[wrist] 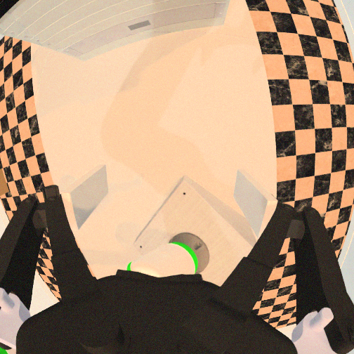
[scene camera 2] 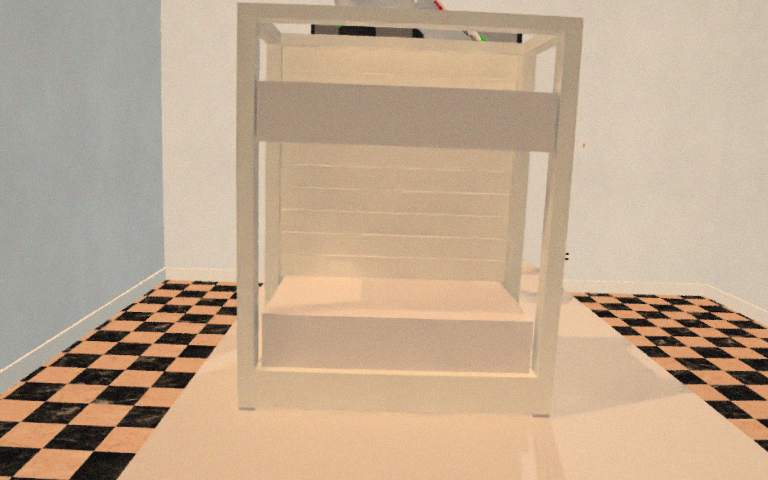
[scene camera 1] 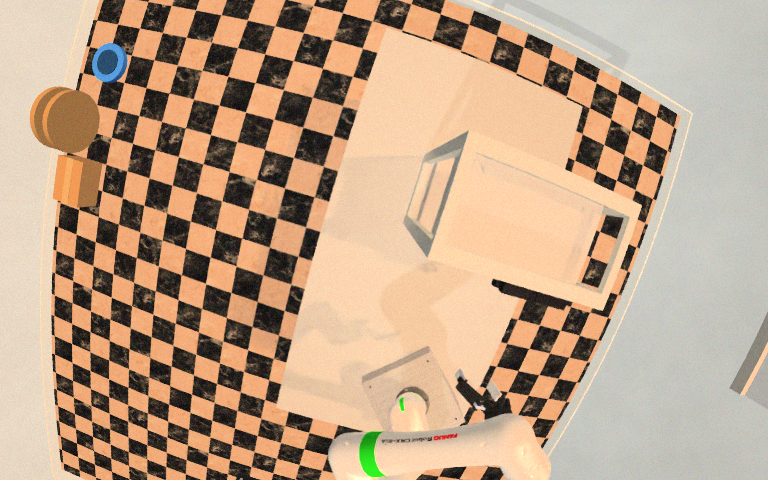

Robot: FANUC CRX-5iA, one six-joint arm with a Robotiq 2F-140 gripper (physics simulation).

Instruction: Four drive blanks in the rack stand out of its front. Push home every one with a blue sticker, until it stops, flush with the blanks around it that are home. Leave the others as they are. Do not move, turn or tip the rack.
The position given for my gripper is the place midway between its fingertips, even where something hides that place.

In view: my gripper [scene camera 1: 474, 378] and a pale rack [scene camera 2: 396, 289].
The pale rack also shows in scene camera 1 [scene camera 1: 495, 210]. My gripper also shows in the wrist view [wrist: 170, 180].
